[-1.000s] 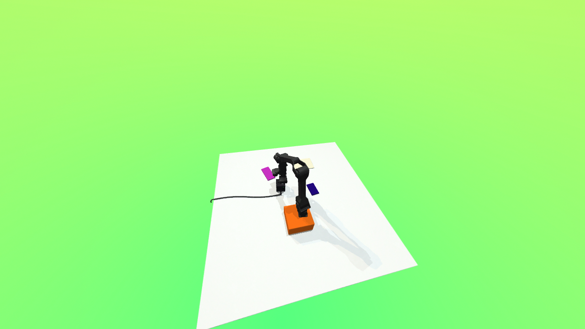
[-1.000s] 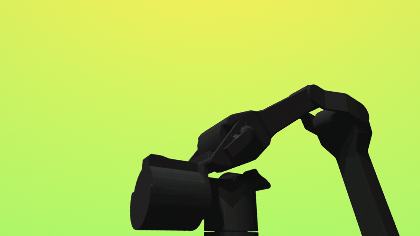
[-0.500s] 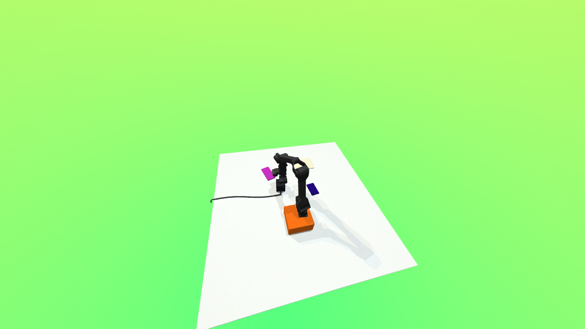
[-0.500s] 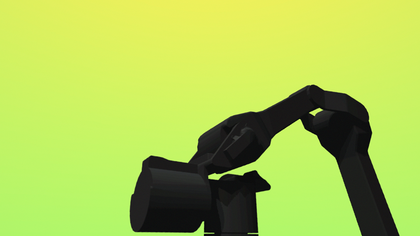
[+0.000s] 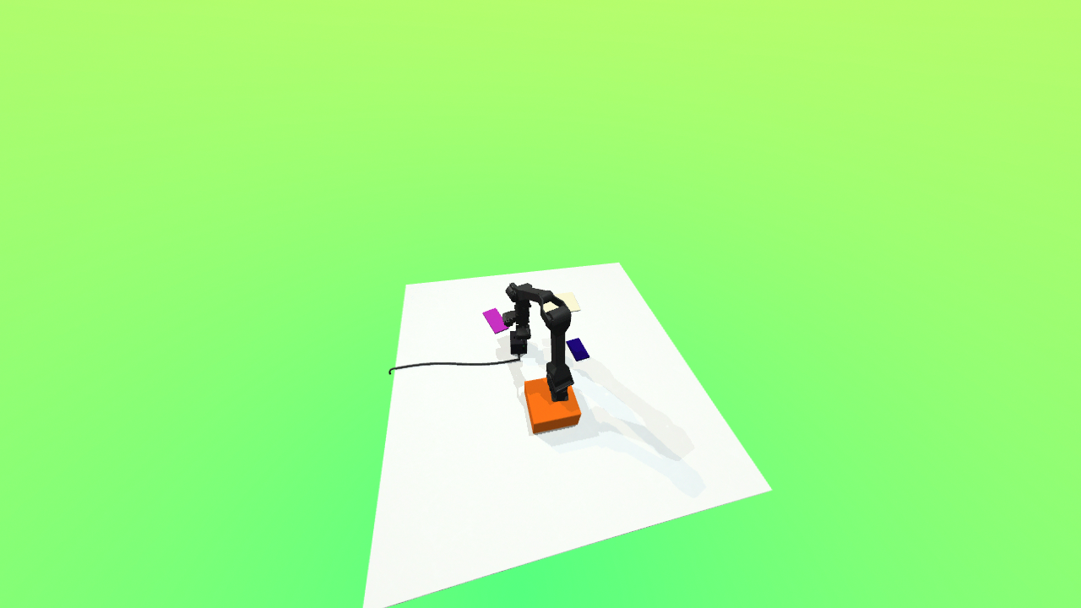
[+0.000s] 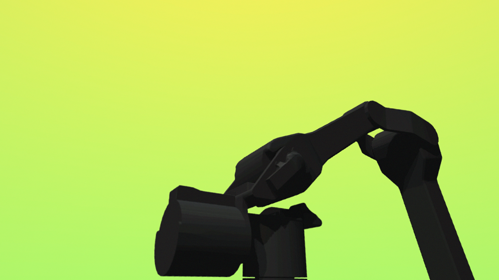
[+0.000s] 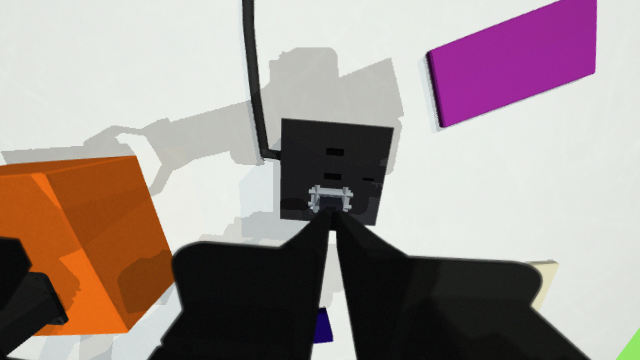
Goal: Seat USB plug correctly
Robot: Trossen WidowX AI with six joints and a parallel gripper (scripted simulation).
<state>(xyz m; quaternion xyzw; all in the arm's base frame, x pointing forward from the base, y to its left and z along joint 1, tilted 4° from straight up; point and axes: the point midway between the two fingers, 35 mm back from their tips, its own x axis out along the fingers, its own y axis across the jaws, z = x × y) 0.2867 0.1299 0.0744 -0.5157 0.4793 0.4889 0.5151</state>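
Right now my gripper tip is 2 cm above the dark USB plug. Round my gripper tip: dark blue patch: 3 cm behind, 26 cm to the right, 10 cm below; then cream patch: 28 cm ahead, 21 cm to the right, 10 cm below; then magenta flat plate: 17 cm ahead, 13 cm to the left, 10 cm below.
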